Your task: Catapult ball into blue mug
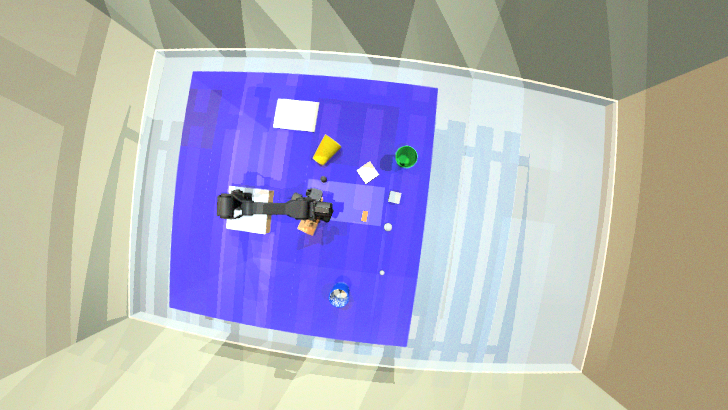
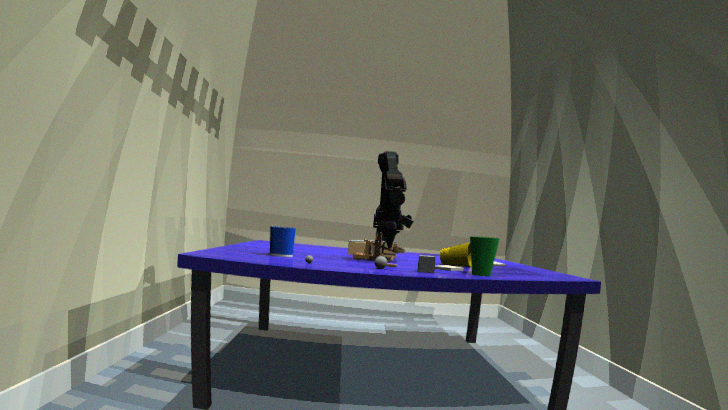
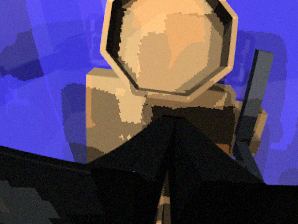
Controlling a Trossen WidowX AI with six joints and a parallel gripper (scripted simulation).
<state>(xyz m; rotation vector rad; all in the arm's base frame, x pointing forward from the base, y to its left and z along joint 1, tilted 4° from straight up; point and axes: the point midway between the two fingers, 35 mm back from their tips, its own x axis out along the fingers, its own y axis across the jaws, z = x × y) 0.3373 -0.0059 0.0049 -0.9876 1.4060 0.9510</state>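
The wooden catapult is 10 mm ahead of my gripper tip and 30 mm to the right of it. The rest, counted from my gripper tip: orange block: 230 mm ahead, 20 mm to the right, 50 mm below; then catapult frame: 20 mm behind, 40 mm to the right, 30 mm above; then black ball: 20 mm ahead, 130 mm to the left, 30 mm below.
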